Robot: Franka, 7 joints.
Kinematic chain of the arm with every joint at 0, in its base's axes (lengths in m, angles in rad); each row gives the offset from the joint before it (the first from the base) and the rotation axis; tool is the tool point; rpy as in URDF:
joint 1: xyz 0 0 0.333 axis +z
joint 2: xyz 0 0 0 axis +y
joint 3: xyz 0 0 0.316 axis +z
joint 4: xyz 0.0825 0 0 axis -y
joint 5: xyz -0.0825 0 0.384 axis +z
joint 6: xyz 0 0 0 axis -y
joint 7: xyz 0.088 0 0 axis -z
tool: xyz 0 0 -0.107 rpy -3.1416 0 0
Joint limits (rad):
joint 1: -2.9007..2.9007
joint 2: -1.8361..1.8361
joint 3: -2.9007..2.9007
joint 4: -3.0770..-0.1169
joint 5: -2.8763..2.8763
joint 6: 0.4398..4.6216
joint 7: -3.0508..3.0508
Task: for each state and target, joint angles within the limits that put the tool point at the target. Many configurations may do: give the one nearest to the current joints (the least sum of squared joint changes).
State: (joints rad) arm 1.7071 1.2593 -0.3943 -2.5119 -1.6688 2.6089 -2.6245
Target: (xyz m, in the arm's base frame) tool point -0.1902 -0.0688 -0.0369
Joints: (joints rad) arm 1.7232 1.4422 0.3767 -2.6093 -1.6667 2.8356 -2.6245
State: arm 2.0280 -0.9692 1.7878 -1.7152 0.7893 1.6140 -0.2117
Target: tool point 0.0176 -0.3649 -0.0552
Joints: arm 2.3262 -1.2388 2.4970 -1.9842 0.8405 1.4829 -0.2117
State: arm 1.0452 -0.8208 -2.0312 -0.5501 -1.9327 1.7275 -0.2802
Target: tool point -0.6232 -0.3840 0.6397
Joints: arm 0.5773 -1.0226 -2.1033 -0.1896 -1.9340 1.4031 -0.2802
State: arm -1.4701 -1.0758 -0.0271 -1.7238 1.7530 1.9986 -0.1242
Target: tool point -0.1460 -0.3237 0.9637
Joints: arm -1.5626 -0.4901 -0.3210 -1.5771 1.7888 2.1346 -0.1242
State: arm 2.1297 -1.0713 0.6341 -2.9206 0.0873 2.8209 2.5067
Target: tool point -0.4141 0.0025 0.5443
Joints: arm 2.1517 -0.9150 0.8499 -2.6064 0.0587 2.8676 2.5067
